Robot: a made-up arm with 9 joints.
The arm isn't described. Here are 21 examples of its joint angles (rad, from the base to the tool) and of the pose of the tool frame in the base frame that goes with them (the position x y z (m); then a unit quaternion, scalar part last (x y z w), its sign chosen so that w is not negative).
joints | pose
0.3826 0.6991 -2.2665 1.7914 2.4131 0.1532 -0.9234 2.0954 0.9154 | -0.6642 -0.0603 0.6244 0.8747 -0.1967 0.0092 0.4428
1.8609 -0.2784 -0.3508 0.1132 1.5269 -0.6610 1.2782 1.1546 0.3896 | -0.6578 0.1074 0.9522 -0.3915 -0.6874 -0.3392 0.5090
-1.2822 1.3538 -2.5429 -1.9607 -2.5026 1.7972 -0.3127 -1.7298 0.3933 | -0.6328 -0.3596 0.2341 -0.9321 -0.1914 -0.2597 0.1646
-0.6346 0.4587 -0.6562 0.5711 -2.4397 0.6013 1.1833 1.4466 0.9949 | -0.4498 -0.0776 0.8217 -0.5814 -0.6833 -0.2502 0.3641
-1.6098 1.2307 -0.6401 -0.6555 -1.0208 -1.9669 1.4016 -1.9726 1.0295 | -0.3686 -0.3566 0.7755 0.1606 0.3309 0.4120 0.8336
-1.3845 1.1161 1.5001 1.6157 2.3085 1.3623 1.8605 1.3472 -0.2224 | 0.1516 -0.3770 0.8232 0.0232 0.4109 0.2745 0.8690
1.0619 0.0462 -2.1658 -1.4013 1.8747 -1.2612 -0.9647 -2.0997 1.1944 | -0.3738 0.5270 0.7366 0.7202 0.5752 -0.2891 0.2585
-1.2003 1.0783 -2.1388 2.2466 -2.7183 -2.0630 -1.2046 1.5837 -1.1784 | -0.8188 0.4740 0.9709 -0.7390 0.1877 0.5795 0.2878
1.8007 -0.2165 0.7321 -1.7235 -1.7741 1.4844 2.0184 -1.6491 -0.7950 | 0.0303 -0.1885 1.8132 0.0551 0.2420 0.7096 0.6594
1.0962 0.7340 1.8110 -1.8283 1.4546 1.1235 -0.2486 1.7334 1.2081 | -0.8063 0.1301 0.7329 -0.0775 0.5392 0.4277 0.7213
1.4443 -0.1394 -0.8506 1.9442 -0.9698 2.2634 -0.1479 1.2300 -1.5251 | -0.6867 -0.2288 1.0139 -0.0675 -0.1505 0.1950 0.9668
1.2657 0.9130 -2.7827 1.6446 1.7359 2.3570 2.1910 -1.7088 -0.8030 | -1.0441 -0.6222 0.7746 0.4288 -0.2126 0.0900 0.8734
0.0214 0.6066 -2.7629 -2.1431 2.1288 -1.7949 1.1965 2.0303 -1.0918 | -0.2837 -0.0444 0.3150 0.3418 -0.0727 0.6391 0.6851
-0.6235 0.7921 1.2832 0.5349 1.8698 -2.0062 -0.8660 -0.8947 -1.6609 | 0.0051 -0.2646 0.8764 0.0688 0.3551 0.8463 0.3910
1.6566 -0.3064 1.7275 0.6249 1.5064 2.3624 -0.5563 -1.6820 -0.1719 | -0.4188 0.4356 0.8591 -0.5664 -0.2004 -0.6306 0.4913
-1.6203 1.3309 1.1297 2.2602 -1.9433 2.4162 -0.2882 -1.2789 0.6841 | -0.6383 0.0371 1.0117 0.1528 -0.5706 -0.7056 0.3914
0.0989 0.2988 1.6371 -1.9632 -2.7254 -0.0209 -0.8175 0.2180 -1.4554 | -0.2696 0.3304 -0.0331 0.5411 0.3498 0.6593 0.3874
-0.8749 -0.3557 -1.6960 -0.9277 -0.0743 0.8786 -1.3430 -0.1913 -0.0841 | -0.3761 0.2122 0.6362 -0.3805 0.0865 -0.2799 0.8772
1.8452 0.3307 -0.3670 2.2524 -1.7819 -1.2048 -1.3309 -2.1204 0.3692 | -0.7058 0.1860 0.4432 0.9571 -0.0856 -0.2046 0.1865
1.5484 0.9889 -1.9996 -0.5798 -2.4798 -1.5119 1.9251 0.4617 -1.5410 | -0.6307 -0.1222 0.5742 0.5186 0.8282 -0.0887 0.1930
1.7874 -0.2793 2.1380 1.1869 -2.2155 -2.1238 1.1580 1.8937 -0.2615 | -0.3199 0.3666 0.9332 -0.7939 0.1517 -0.5773 0.1162
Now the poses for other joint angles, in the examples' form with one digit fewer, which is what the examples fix.
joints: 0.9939 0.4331 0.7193 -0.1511 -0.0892 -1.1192 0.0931 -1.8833 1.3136
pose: -0.693 0.187 0.819 -0.272 -0.576 0.582 0.505
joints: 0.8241 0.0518 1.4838 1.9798 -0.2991 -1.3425 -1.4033 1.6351 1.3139
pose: -0.475 0.267 0.800 0.829 -0.125 0.527 0.138
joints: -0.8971 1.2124 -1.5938 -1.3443 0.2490 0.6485 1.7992 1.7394 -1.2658
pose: -1.117 -0.401 0.885 0.597 0.241 -0.739 0.197
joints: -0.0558 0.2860 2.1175 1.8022 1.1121 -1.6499 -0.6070 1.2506 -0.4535
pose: -0.190 0.513 0.736 -0.284 0.335 0.811 0.387
